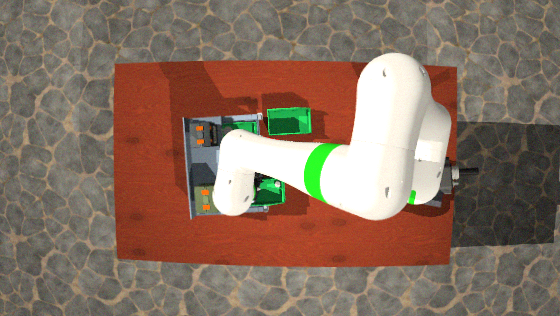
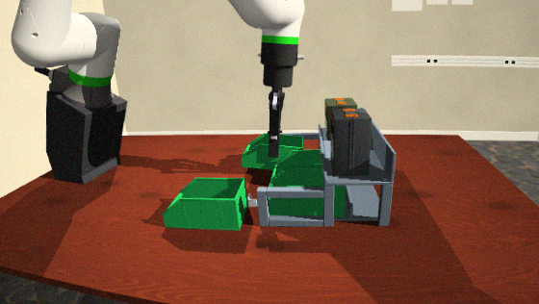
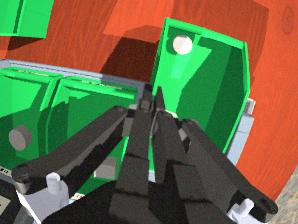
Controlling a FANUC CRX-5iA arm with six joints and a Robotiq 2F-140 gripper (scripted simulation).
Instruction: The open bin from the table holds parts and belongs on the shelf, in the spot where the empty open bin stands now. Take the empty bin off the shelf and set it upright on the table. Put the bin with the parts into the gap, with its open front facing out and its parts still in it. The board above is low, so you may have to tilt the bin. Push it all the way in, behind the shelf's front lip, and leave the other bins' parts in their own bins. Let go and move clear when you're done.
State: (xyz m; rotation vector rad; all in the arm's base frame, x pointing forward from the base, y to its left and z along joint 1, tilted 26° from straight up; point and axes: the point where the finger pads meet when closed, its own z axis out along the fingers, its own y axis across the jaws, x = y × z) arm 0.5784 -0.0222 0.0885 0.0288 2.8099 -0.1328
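Now: hand 110 mm short of the grey shelf, 70 mm to the left of it and 20 mm above it.
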